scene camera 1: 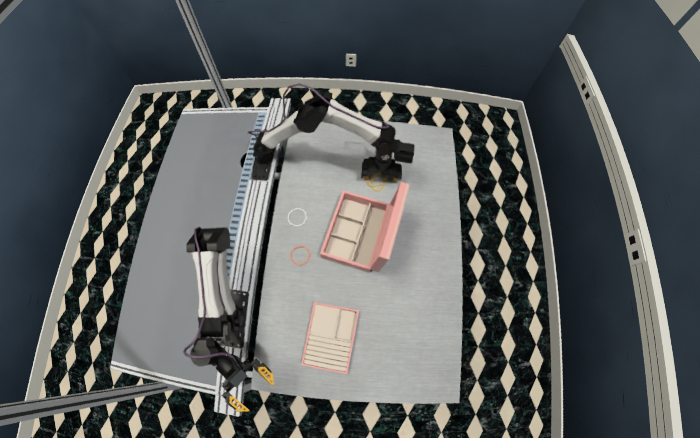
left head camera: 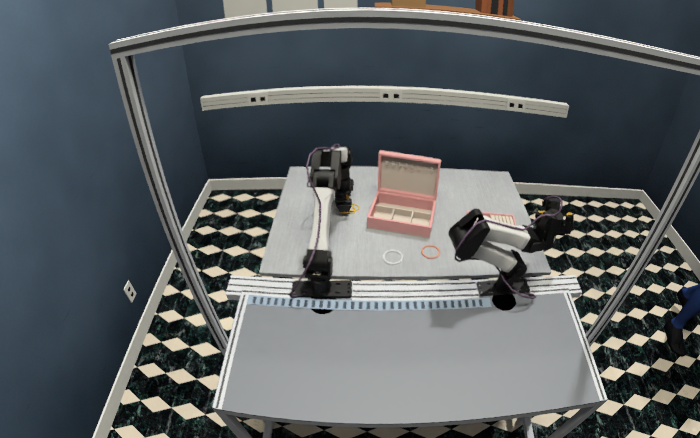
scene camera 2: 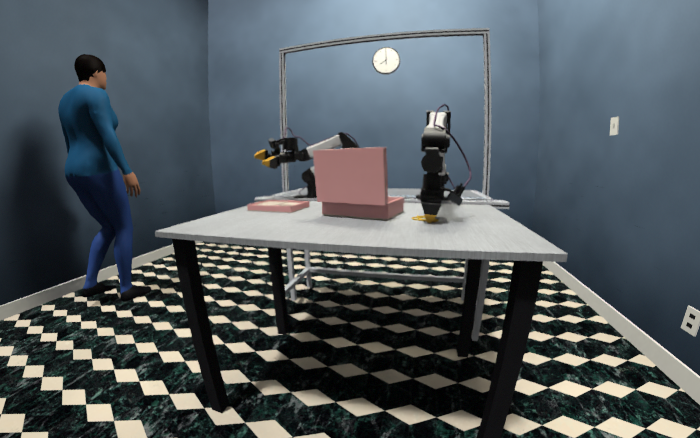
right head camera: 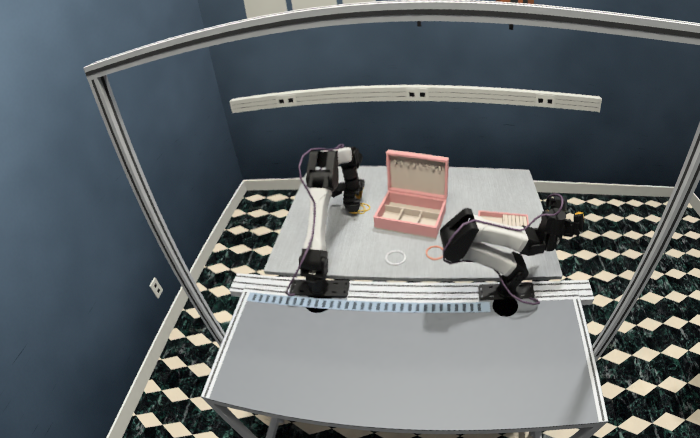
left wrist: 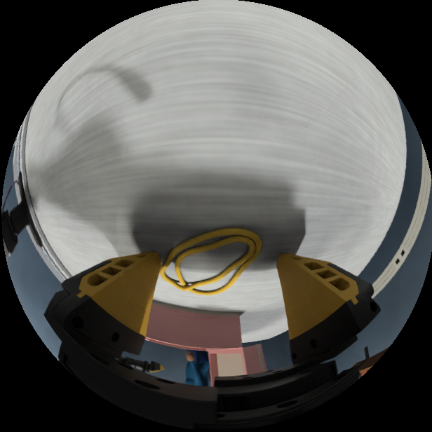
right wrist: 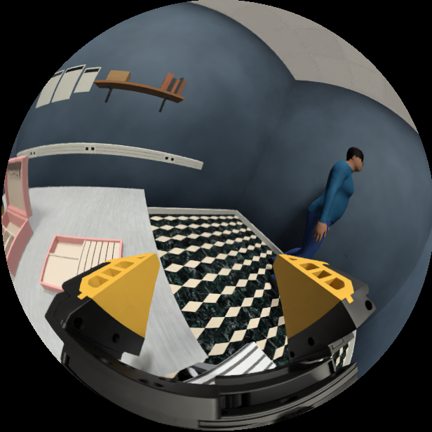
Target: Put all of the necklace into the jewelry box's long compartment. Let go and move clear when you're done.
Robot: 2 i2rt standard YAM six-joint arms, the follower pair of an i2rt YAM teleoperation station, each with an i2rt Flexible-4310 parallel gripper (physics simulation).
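Pixels of known places: left gripper, fingertip midpoint: (scene camera 1: 380, 179) (left head camera: 346, 206) (scene camera 2: 428, 219) (right head camera: 357, 206); right gripper, fingertip midpoint: (scene camera 1: 261, 398) (scene camera 2: 258, 159) (right head camera: 566, 212); left arm's base at its link origin: (scene camera 1: 264, 159) (left head camera: 321, 290) (right head camera: 319, 289); right arm's base at its link origin: (scene camera 1: 236, 319) (left head camera: 503, 288) (scene camera 2: 313, 197) (right head camera: 506, 292).
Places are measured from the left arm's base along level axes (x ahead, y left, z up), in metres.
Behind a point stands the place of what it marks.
The yellow looped necklace (left wrist: 230, 231) (scene camera 1: 378, 189) @[x 0.458, y -0.114, z -0.008 m] (left head camera: 356, 208) @[x 0.439, y -0.109, z -0.008 m] lies on the table beside the jewelry box. My left gripper (left wrist: 218, 260) (scene camera 2: 431, 219) @[x 0.466, y -0.063, z -0.011 m] is open, pointing down low at the table, with the necklace between its spread fingertips in the left wrist view. The pink jewelry box (left head camera: 398, 226) @[x 0.298, y -0.266, z 0.023 m] (right head camera: 406, 227) @[x 0.296, y -0.273, z 0.020 m] (scene camera 1: 345, 262) @[x 0.353, y -0.408, z 0.033 m] (scene camera 2: 356, 209) @[x 0.468, y -0.297, z 0.017 m] stands with its lid raised. Its long compartment (scene camera 1: 370, 237) @[x 0.434, y -0.302, z -0.006 m] runs along the lid side and looks empty; three small compartments lie beside it. My right gripper (right wrist: 216, 261) (scene camera 1: 260, 396) @[x 0.155, y -0.850, z 0.203 m] (scene camera 2: 261, 159) @[x 0.155, y -0.850, z 0.203 m] is open and empty, held away from the box.
A pink divided tray (scene camera 1: 335, 306) @[x 0.329, y -0.555, z 0.014 m] lies on the table below the box in scene camera 1. A white ring (scene camera 1: 288, 216) @[x 0.133, y -0.239, z -0.008 m] and an orange ring (scene camera 1: 290, 255) @[x 0.158, y -0.386, z -0.008 m] lie between the box and the arm rail. A person (scene camera 2: 87, 129) (right wrist: 340, 185) stands beyond the table.
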